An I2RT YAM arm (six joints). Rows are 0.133 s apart.
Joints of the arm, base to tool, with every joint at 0 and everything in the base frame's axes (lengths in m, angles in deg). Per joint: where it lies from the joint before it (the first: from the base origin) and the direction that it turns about. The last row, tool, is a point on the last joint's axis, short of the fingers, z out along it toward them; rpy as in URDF.
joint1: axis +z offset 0 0 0.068
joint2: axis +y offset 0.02 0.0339 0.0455
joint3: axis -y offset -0.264 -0.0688 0
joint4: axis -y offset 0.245 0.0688 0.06
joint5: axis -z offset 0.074 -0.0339 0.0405
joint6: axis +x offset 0.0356 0 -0.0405
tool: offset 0 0 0 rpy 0 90 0
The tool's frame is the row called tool.
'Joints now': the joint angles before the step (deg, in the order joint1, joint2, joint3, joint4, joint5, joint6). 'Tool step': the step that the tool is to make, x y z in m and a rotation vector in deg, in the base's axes. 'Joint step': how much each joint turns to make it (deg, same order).
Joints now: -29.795, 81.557, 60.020, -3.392, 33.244, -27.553
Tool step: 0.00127, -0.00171, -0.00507, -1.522, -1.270, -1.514
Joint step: 0.001, 0.539, -1.470, 3.877, 1.664, -0.017
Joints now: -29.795, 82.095, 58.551, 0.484, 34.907, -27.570
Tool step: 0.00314, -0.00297, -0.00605, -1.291, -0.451, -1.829
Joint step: 0.001, 1.274, -0.795, 3.194, 2.034, -0.158
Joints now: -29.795, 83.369, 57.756, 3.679, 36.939, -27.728
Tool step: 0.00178, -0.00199, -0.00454, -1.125, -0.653, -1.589
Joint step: 0.000, 0.873, -0.784, 2.805, 1.717, -0.036
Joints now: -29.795, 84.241, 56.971, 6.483, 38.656, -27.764
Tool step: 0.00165, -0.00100, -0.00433, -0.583, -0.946, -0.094
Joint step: 0.000, 0.639, -0.879, 2.629, 0.101, -0.001
